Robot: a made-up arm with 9 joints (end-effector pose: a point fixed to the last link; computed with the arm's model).
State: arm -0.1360 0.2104 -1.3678 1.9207 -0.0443 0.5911 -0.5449 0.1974 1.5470
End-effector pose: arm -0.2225 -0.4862 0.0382 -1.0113 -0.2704 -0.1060
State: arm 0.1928 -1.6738 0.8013 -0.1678 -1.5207 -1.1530 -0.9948 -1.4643 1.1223
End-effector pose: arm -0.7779 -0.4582 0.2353 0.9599 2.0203 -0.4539
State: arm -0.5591 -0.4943 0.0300 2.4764 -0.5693 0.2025 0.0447 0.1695 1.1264
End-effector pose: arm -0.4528 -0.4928 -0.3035 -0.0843 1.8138 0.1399
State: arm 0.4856 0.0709 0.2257 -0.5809 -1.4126 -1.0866 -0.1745 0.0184 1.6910
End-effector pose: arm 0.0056 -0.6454 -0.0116 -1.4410 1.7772 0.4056
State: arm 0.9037 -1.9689 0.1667 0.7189 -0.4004 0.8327 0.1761 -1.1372 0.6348
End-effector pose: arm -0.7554 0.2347 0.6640 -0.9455 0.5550 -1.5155
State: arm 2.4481 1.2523 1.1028 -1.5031 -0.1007 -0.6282 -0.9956 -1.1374 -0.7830
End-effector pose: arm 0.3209 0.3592 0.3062 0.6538 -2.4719 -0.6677
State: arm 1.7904 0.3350 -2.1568 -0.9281 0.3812 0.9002 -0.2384 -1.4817 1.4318
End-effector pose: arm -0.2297 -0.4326 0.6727 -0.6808 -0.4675 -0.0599
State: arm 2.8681 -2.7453 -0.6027 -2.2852 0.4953 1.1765 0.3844 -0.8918 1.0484
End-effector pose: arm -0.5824 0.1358 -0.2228 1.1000 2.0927 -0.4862
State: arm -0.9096 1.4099 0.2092 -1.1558 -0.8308 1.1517 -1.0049 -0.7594 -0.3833
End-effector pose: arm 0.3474 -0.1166 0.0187 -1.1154 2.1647 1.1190
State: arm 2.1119 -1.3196 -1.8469 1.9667 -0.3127 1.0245 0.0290 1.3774 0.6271
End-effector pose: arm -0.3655 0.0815 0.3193 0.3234 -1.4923 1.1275
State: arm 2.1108 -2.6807 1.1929 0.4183 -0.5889 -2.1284 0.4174 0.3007 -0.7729
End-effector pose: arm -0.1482 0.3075 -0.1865 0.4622 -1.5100 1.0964
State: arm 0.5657 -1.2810 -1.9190 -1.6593 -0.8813 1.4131 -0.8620 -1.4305 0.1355
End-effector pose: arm -0.6430 0.0741 0.1440 0.4909 -0.6526 -1.4195
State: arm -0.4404 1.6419 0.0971 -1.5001 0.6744 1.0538 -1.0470 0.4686 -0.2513
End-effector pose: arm -0.1561 -0.0067 0.0481 -2.4477 0.3624 -0.6396
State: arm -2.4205 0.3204 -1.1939 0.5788 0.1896 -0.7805 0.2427 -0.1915 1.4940
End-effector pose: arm -0.1063 0.5343 -0.1866 2.3096 -0.5456 -1.4350
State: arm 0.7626 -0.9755 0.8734 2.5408 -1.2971 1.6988 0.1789 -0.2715 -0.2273
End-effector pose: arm -0.7569 0.1301 0.2955 2.0747 0.0107 -1.2731
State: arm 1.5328 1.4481 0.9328 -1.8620 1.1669 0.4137 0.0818 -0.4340 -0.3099
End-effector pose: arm 0.3706 -0.0091 0.1924 1.1524 -1.7839 0.7725
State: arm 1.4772 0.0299 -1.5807 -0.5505 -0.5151 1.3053 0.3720 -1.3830 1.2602
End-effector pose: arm -0.2340 -0.4475 -0.0102 0.8183 -0.2332 -0.1249
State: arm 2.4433 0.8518 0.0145 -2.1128 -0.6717 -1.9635 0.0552 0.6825 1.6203
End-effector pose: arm 0.2317 0.3153 0.3680 -2.8850 0.5845 0.4767
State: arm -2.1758 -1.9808 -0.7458 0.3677 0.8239 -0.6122 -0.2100 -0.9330 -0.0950
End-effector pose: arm -0.1945 0.0240 -0.4061 1.4216 -0.2911 2.1828
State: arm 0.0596 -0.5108 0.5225 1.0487 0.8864 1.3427 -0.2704 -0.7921 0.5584
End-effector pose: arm -0.4487 -0.2564 0.2945 -0.6142 1.5862 -1.6044
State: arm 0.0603 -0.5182 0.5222 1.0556 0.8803 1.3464 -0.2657 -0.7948 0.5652
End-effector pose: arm -0.4508 -0.2574 0.2970 -0.6183 1.5905 -1.6040
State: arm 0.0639 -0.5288 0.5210 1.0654 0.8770 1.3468 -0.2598 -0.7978 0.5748
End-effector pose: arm -0.4511 -0.2587 0.3016 -0.6340 1.5978 -1.6019
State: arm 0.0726 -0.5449 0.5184 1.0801 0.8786 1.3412 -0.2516 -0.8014 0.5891
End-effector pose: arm -0.4486 -0.2602 0.3098 -0.6695 1.6100 -1.5964
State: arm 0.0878 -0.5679 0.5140 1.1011 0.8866 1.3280 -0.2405 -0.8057 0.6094
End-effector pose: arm -0.4422 -0.2621 0.3223 -0.7297 1.6289 -1.5855
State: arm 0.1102 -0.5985 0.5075 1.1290 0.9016 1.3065 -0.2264 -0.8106 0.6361
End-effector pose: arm -0.4310 -0.2642 0.3390 -0.8159 1.6553 -1.5670
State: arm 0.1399 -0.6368 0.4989 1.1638 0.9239 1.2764 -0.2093 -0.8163 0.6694
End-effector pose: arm -0.4146 -0.2664 0.3589 -0.9267 1.6899 -1.5375
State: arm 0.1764 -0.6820 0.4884 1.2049 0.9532 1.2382 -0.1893 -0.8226 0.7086
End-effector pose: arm -0.3932 -0.2686 0.3805 -1.0570 1.7328 -1.4940
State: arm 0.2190 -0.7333 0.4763 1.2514 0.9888 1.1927 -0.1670 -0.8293 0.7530
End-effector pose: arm -0.3672 -0.2709 0.4017 -1.2001 1.7843 -1.4337
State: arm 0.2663 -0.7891 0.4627 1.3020 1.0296 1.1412 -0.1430 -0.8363 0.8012
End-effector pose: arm -0.3380 -0.2736 0.4202 -1.3468 1.8444 -1.3539
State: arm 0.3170 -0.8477 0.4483 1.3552 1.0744 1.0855 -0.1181 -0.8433 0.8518
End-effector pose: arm -0.3076 -0.2772 0.4343 -1.4876 1.9126 -1.2551
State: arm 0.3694 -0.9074 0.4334 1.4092 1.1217 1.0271 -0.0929 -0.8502 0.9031
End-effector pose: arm -0.2786 -0.2823 0.4429 -1.6127 1.9877 -1.1392
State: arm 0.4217 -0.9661 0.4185 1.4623 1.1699 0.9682 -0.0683 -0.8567 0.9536
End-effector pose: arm -0.2532 -0.2890 0.4459 -1.7151 2.0671 -1.0110
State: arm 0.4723 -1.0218 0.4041 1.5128 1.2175 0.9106 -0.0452 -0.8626 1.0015
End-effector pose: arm -0.2333 -0.2971 0.4440 -1.7904 2.1475 -0.8771
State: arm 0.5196 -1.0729 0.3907 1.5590 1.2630 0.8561 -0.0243 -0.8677 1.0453
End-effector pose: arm -0.2196 -0.3060 0.4385 -1.8385 2.2250 -0.7453
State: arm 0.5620 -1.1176 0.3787 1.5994 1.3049 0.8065 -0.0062 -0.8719 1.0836
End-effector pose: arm -0.2119 -0.3147 0.4310 -1.8626 2.2955 -0.6232
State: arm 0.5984 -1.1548 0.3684 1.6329 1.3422 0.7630 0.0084 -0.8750 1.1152
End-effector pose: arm -0.2089 -0.3226 0.4225 -1.8688 2.3560 -0.5164
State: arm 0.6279 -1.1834 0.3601 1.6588 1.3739 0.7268 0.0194 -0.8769 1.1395
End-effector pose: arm -0.2089 -0.3291 0.4143 -1.8647 2.4042 -0.4293
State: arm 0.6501 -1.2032 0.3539 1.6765 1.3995 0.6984 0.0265 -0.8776 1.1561
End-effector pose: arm -0.2100 -0.3337 0.4071 -1.8569 2.4394 -0.3636
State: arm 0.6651 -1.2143 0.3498 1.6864 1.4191 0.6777 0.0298 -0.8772 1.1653
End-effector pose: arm -0.2108 -0.3365 0.4010 -1.8508 2.4620 -0.3186
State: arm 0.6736 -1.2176 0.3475 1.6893 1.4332 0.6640 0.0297 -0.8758 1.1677
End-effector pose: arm -0.2106 -0.3379 0.3960 -1.8488 2.4735 -0.2920
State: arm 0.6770 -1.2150 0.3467 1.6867 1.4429 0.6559 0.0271 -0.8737 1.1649
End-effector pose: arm -0.2093 -0.3380 0.3922 -1.8510 2.4766 -0.2802
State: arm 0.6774 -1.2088 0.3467 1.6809 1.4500 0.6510 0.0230 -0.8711 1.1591
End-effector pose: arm -0.2073 -0.3375 0.3889 -1.8562 2.4745 -0.2770
